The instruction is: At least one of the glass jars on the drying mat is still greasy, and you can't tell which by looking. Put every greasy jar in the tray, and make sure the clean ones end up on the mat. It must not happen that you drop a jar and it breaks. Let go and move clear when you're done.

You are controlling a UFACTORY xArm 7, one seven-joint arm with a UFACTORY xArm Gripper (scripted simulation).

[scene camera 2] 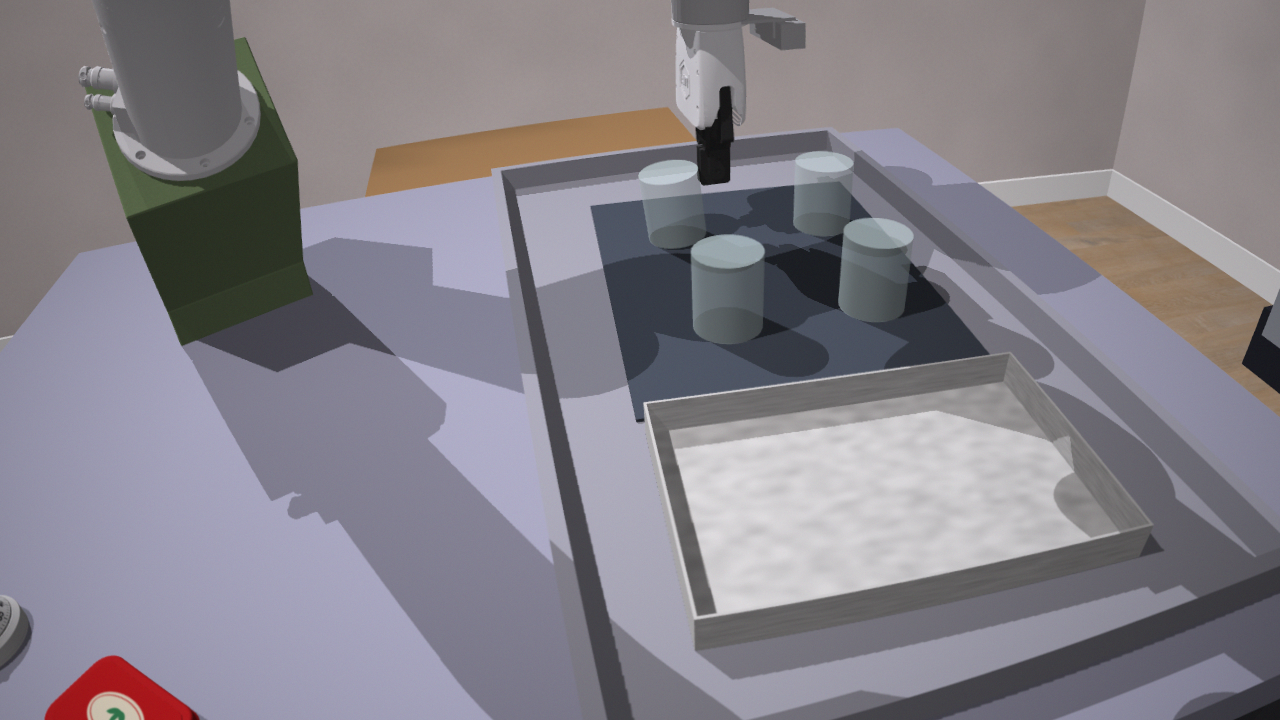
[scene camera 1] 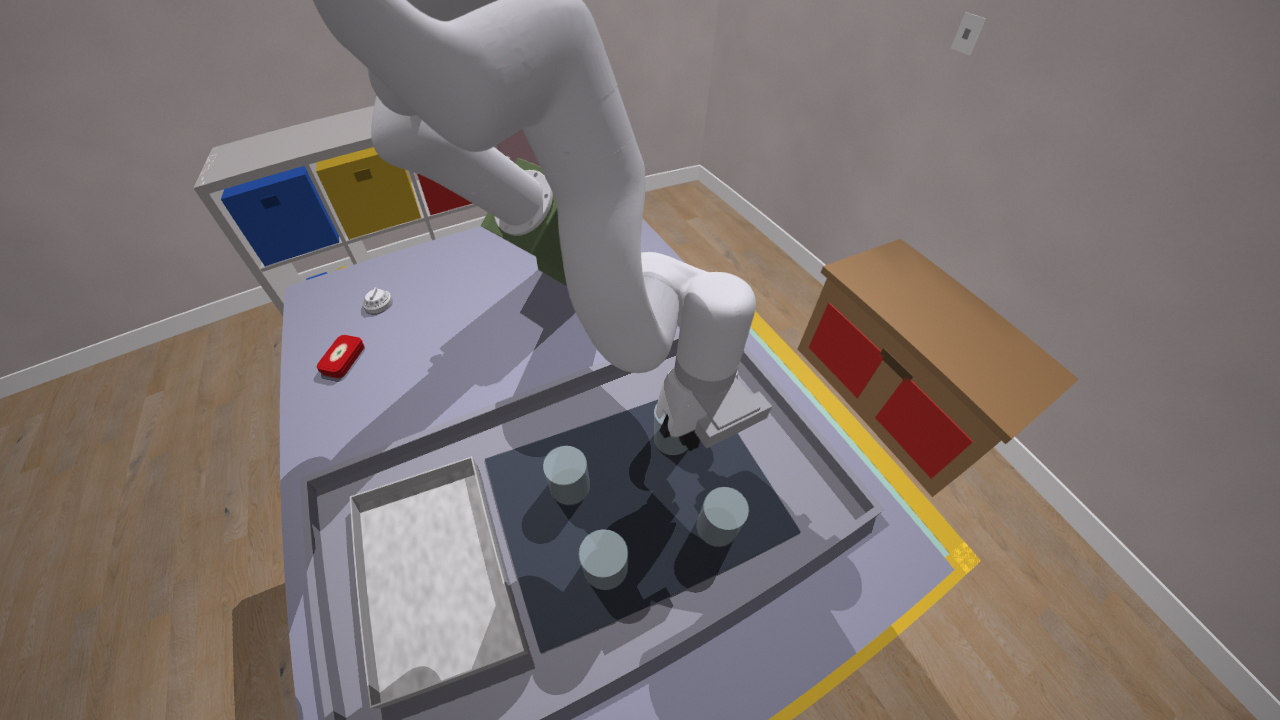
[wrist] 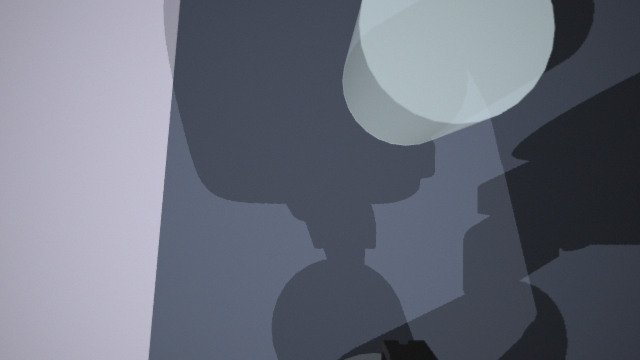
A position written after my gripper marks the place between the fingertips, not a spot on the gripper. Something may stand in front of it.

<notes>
I see my gripper [scene camera 2: 713, 181], a grey tray [scene camera 2: 785, 492], a jar [scene camera 2: 823, 180], a red device [scene camera 1: 336, 362] and a jar [scene camera 2: 671, 193].
The grey tray is seen too in scene camera 1 [scene camera 1: 432, 606]. The wrist view misses the grey tray: it is out of frame. The wrist view does not show the red device: it is out of frame.
</notes>
